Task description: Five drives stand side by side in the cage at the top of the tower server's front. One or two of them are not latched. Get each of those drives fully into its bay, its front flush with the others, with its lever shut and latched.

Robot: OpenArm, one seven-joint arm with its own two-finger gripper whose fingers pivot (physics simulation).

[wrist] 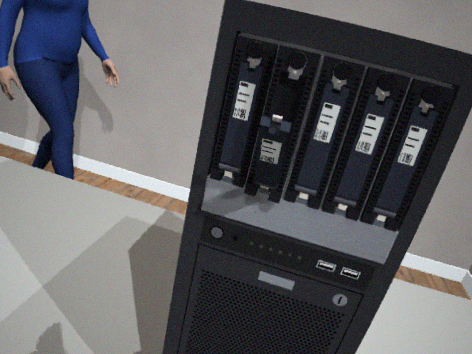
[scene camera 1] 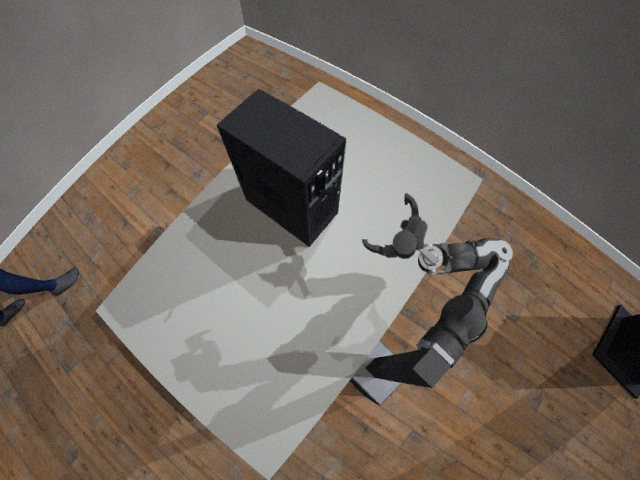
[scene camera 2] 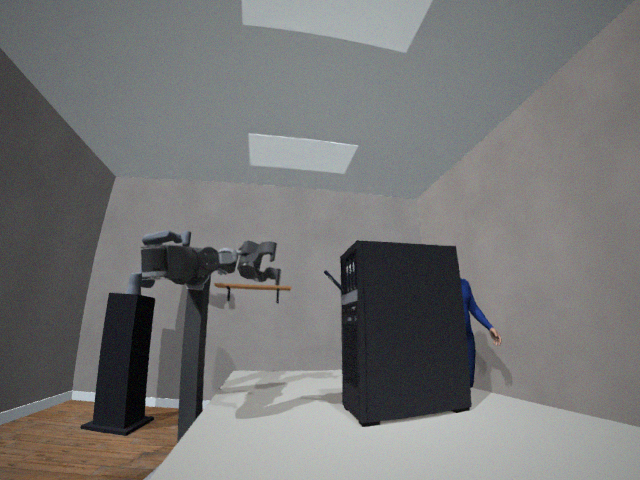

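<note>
The black tower server [scene camera 1: 279, 134] [scene camera 2: 413, 330] [wrist: 216, 105] stands upright, with five drives side by side at its front top. In the wrist view the second drive from the left [wrist: 268, 173] has its lever [wrist: 275, 125] [scene camera 2: 332, 279] swung outward; it slants up and out from the front in scene camera 2. How deep this drive sits is hard to tell. The first [wrist: 234, 140], third [wrist: 316, 162], fourth [wrist: 355, 172] and fifth [wrist: 393, 186] drives have levers lying flat along their fronts and look level. My gripper [scene camera 1: 386, 219] [scene camera 2: 275, 269] is open and empty, apart from the tower, in front of it; its fingers do not show in the wrist view.
The tower stands on a pale table [scene camera 1: 403, 155] [scene camera 2: 310, 444]. A person in blue [wrist: 47, 75] [scene camera 2: 473, 310] stands behind it. A dark pedestal [scene camera 2: 121, 356] stands behind the arm. A wooden shelf [scene camera 2: 253, 286] hangs on the wall. A grey sill [wrist: 300, 227] runs below the drives.
</note>
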